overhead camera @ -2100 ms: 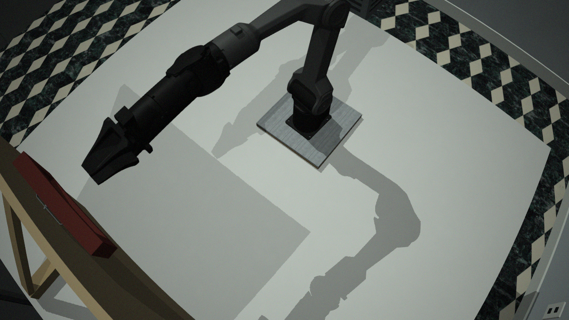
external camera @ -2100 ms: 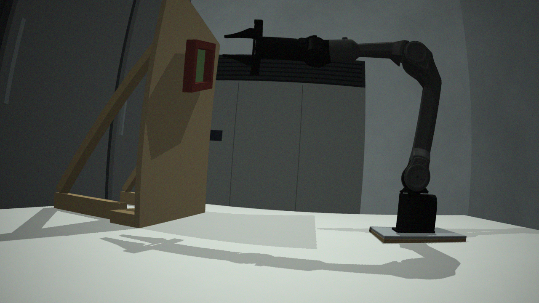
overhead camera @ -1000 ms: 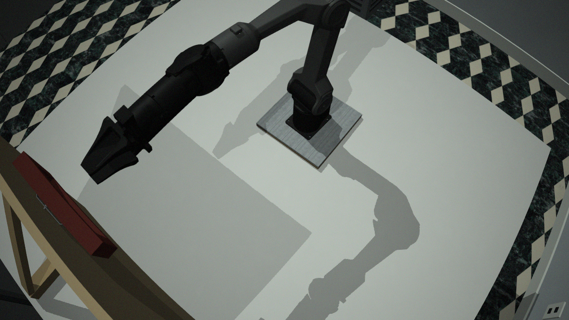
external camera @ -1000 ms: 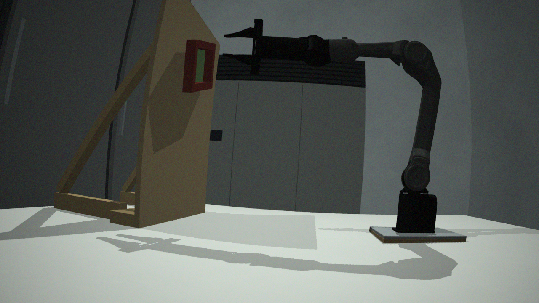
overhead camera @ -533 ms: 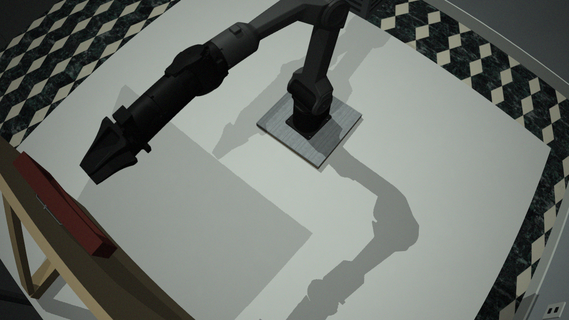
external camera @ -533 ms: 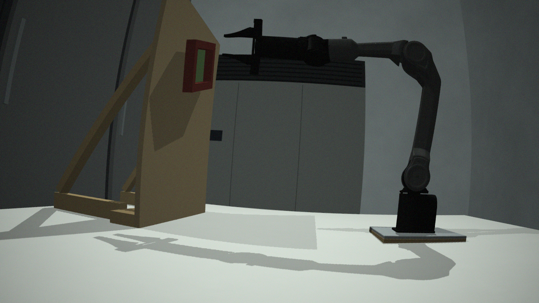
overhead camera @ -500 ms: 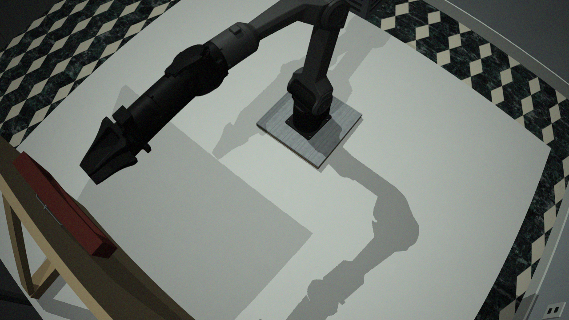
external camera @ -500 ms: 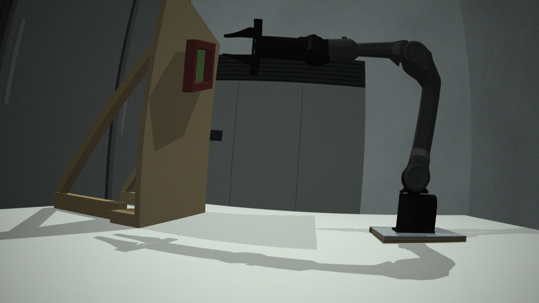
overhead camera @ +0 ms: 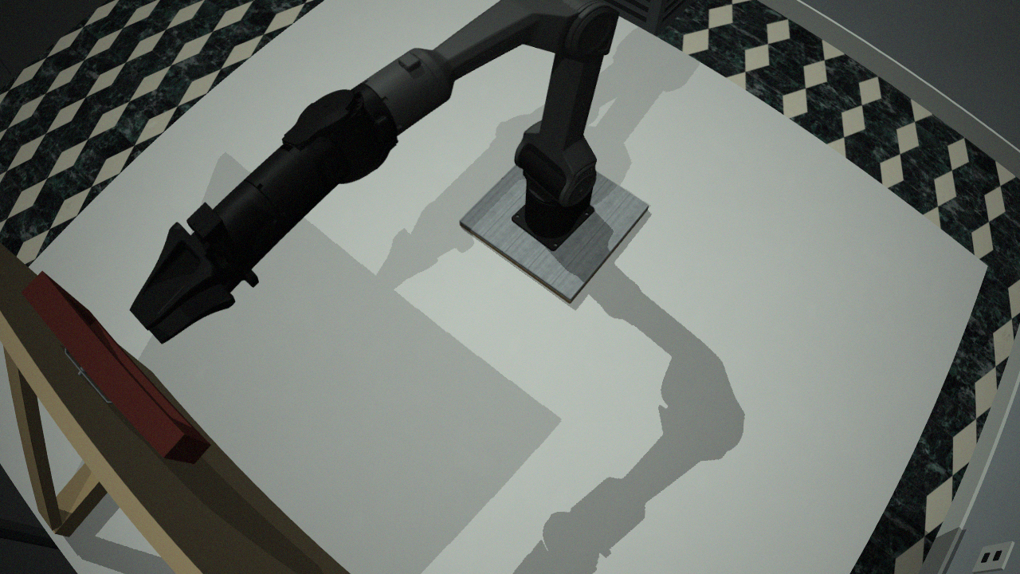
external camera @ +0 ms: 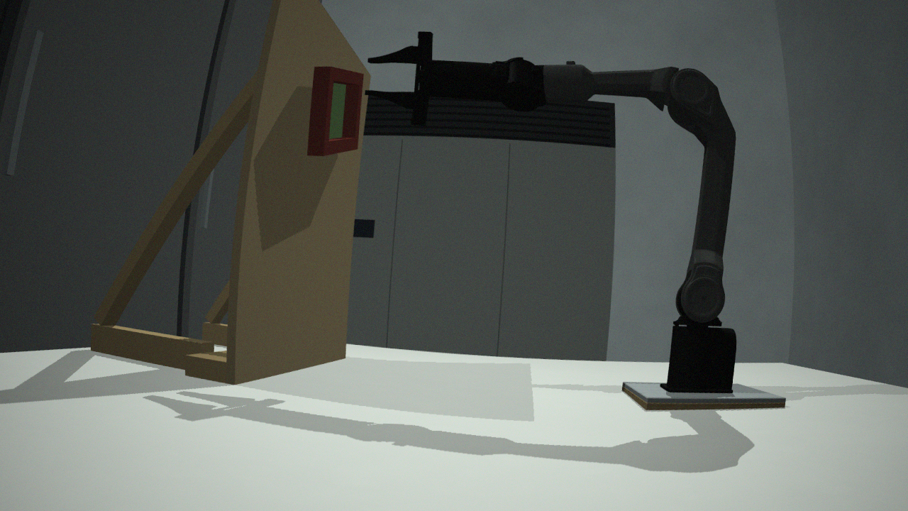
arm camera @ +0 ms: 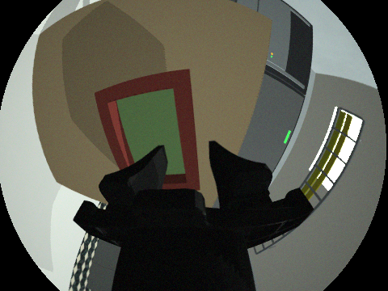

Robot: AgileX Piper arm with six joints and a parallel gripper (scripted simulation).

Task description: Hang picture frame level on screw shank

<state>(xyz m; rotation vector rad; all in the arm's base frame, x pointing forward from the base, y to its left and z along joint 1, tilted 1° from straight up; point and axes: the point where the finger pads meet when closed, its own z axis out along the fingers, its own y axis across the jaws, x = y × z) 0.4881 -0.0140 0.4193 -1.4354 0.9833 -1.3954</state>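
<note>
My gripper is now 60 mm short of the picture frame, 50 mm above it and 20 mm to the left of it. Also, from my hand: upright wooden board 170 mm below, 80 mm ahead, 10 mm to the right.
</note>
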